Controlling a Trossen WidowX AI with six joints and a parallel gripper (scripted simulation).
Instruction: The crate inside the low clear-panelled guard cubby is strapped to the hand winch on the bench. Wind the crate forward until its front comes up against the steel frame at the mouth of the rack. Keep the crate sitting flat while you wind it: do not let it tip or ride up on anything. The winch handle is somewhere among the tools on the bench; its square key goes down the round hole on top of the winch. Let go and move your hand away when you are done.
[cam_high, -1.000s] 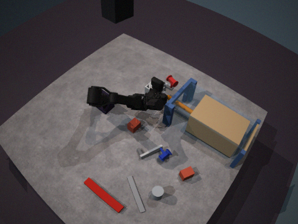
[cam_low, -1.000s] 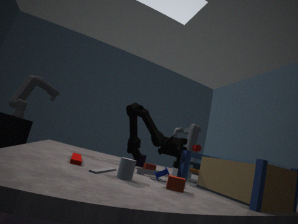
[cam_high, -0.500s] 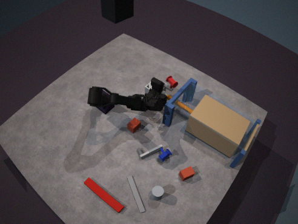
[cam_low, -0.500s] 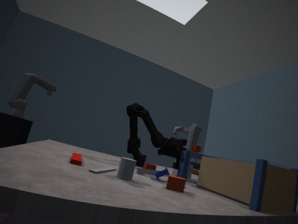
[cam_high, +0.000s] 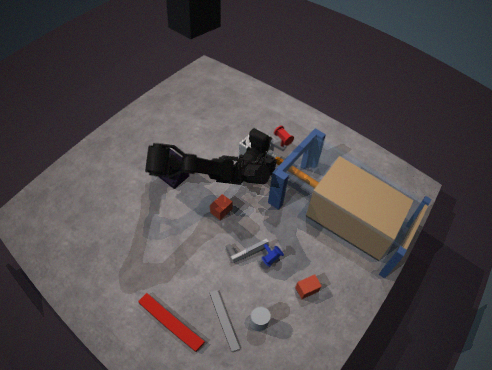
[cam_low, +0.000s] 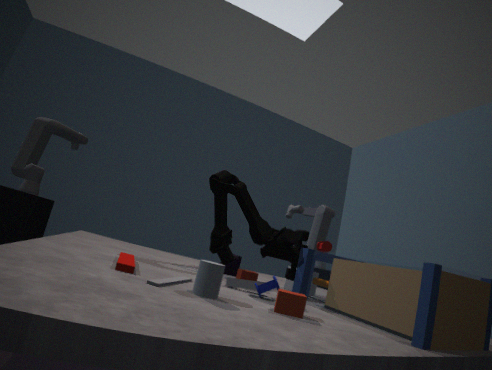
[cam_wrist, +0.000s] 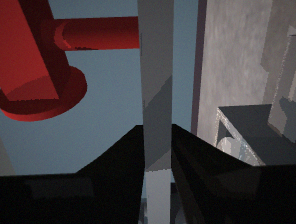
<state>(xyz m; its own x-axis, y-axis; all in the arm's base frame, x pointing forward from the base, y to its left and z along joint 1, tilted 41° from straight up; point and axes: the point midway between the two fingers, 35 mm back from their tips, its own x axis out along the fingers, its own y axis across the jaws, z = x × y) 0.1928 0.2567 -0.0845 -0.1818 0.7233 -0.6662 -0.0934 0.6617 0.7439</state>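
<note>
Now: the winch handle with red knob 10 mm ahead of my gripper tip and 10 mm above it. The rest, counted from my gripper tip: blue t-shaped piece: 260 mm ahead, 270 mm to the right, 110 mm below; then grey strip: 320 mm ahead, 520 mm to the right, 130 mm below; then grey winch: 60 mm behind, 20 mm to the right, 100 mm below.
</note>
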